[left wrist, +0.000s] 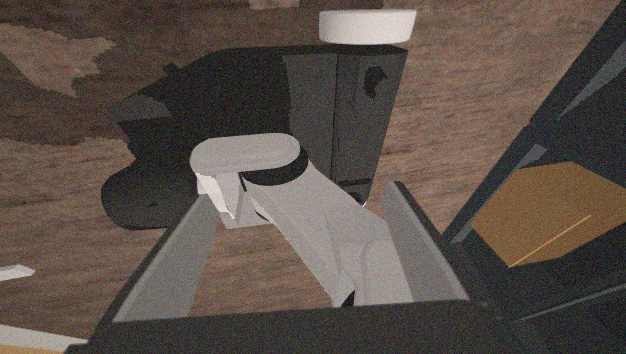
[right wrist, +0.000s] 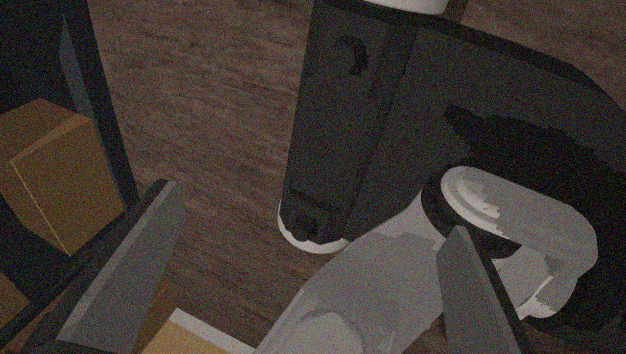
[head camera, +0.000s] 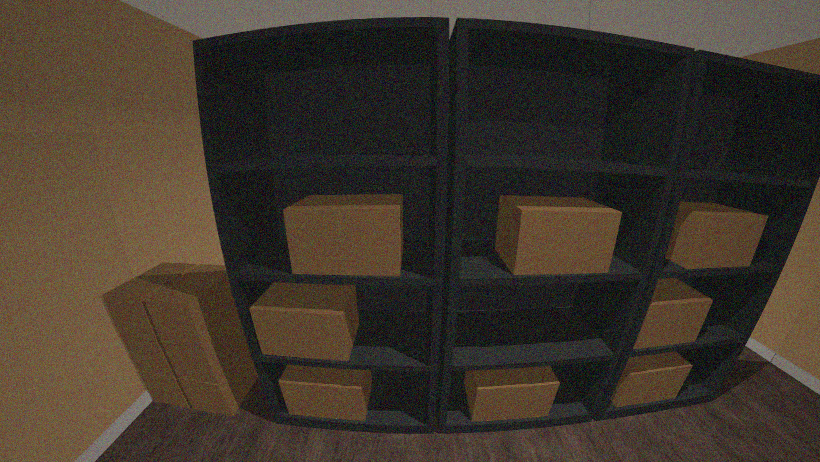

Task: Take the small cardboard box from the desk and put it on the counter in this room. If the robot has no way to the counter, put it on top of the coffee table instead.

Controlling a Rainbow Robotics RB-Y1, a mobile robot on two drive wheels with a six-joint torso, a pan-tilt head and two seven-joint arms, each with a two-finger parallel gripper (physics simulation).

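Places are measured from the robot's base along level axes (x down, y left, z ahead), in millimetres.
Where they show: left gripper, fingertip midpoint: (left wrist: 298, 198); right gripper, fingertip midpoint: (right wrist: 315, 221).
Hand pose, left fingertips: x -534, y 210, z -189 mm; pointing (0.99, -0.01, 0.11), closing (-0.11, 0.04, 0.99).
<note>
After its pixels a point has its place.
My left gripper (left wrist: 298, 198) {z -189, x -534, y 210 mm} is open and empty, its fingers wide apart above the floor and my own base in the left wrist view. My right gripper (right wrist: 315, 221) {z -74, x -548, y -223 mm} is open and empty too, with the floor, base and arm showing behind its fingers in the right wrist view. Neither gripper shows in the head view. The small cardboard box, the desk's top, the counter and the coffee table do not show in the current views.
A dark shelf unit (head camera: 441, 229) {z 817, x -1190, y -60 mm} (left wrist: 497, 172) (right wrist: 109, 135) {z 798, x -47, y 376 mm} with several larger cardboard boxes stands ahead. A tall cardboard box (head camera: 177, 344) {z 771, x -533, y 1308 mm} leans left of it, near the tan wall (head camera: 97, 172) {z 947, x -1448, y 1772 mm}. The wooden floor (head camera: 516, 444) {z 748, x -1, y -526 mm} shows in front of the shelves.
</note>
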